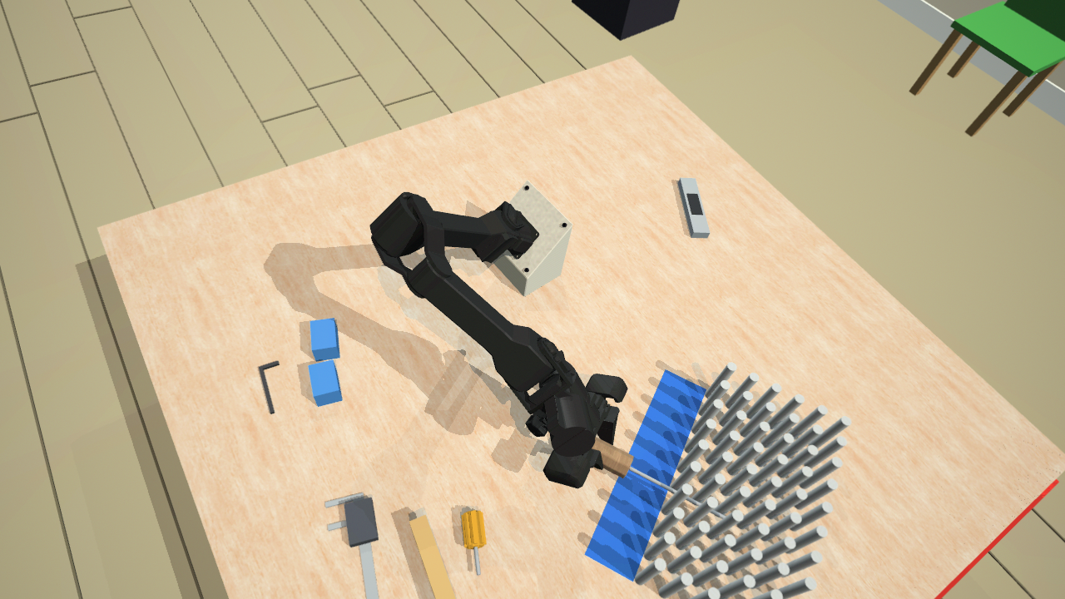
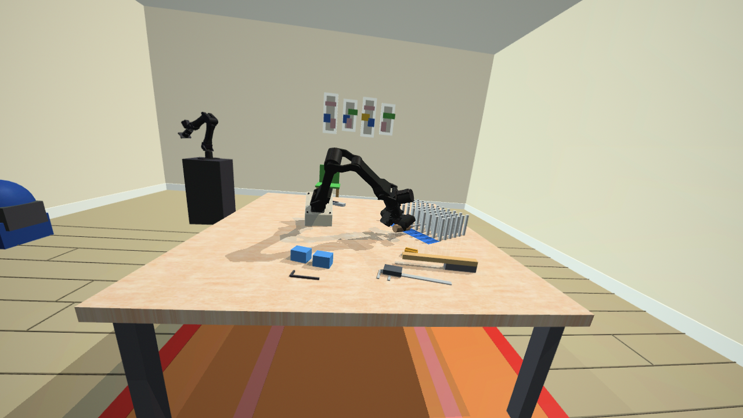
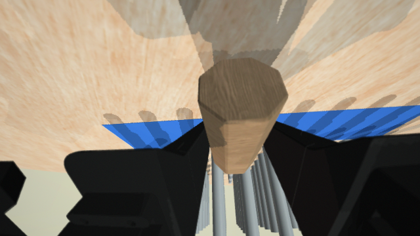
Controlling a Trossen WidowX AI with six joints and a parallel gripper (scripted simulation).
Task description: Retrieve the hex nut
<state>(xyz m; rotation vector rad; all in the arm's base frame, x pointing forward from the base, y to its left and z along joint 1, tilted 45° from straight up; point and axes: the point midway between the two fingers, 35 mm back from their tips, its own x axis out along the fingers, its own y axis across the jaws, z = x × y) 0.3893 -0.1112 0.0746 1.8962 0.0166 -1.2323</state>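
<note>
Right now my gripper tip is 5 cm short of the blue taped strip, 7 cm to the right of it and 3 cm above it. The rest, counted from my gripper tip: hex nut: 23 cm ahead, 11 cm to the left, 2 cm below; yellow-handled screwdriver: 3 cm behind, 23 cm to the right, 1 cm below; grey remote-like bar: 31 cm behind, 54 cm to the left, 1 cm below.
</note>
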